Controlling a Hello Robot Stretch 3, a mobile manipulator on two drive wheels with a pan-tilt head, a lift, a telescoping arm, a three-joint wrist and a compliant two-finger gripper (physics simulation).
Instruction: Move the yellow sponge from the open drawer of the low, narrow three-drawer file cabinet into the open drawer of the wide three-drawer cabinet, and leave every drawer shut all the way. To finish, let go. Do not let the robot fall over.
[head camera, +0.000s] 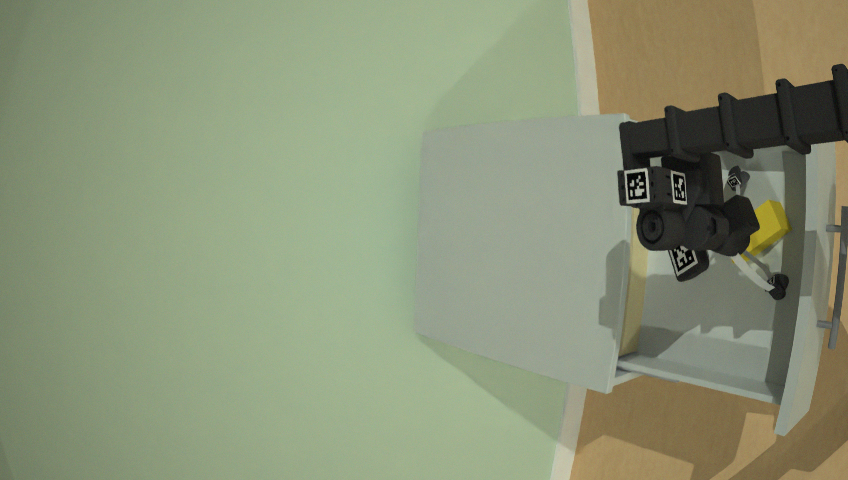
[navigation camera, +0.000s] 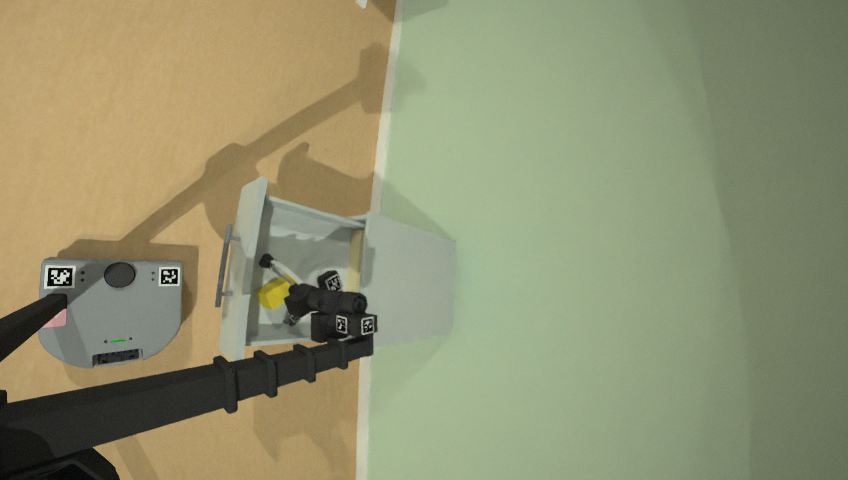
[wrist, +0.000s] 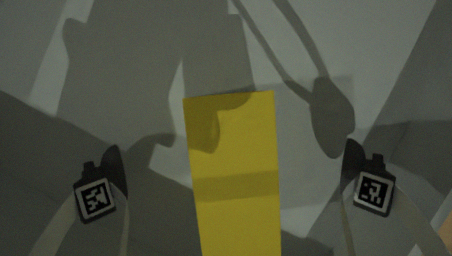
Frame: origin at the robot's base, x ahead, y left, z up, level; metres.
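Seen in the pictures: gripper, fingertip midpoint: (head camera: 762, 231); robot's base, link origin: (navigation camera: 120, 273).
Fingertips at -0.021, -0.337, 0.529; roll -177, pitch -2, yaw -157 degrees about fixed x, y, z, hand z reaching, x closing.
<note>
Pixels of each thing's top centre, then the offset from my fingertips to it, as dx, dy, dz. "spot": a spot on its surface instead.
- yellow sponge, top centre: (head camera: 750, 231) (navigation camera: 285, 292) +0.001, -0.001, +0.055
- open top drawer, surface spot: (head camera: 798, 368) (navigation camera: 254, 216) spot: +0.177, +0.103, +0.098
- narrow file cabinet, surface spot: (head camera: 517, 237) spot: -0.008, -0.463, +0.116
- drawer's handle bar, top centre: (head camera: 840, 278) (navigation camera: 223, 265) +0.067, +0.146, +0.041
The yellow sponge (head camera: 773, 218) (navigation camera: 272, 294) (wrist: 237, 220) lies inside the open top drawer (head camera: 798, 368) (navigation camera: 249, 220) of the narrow file cabinet (head camera: 517, 237) (navigation camera: 410, 279), near the drawer front. My gripper (head camera: 757, 232) (navigation camera: 279, 290) (wrist: 232, 162) is over the drawer, pointing down, with its fingers spread wide. In the wrist view one fingertip is on each side of the sponge, with a gap on both sides. The wrist hides part of the sponge in the head view. The lower drawers are hidden, and the wide cabinet cannot be made out in these views.
My telescoping arm (head camera: 755, 121) (navigation camera: 178, 387) reaches across beside the drawer's side wall. The drawer's handle bar (head camera: 839, 279) (navigation camera: 223, 264) faces my base (navigation camera: 113, 309). The green wall (head camera: 208, 237) (navigation camera: 595, 237) stands behind the cabinet. A small white corner (navigation camera: 361, 2) shows at the top edge of the navigation view.
</note>
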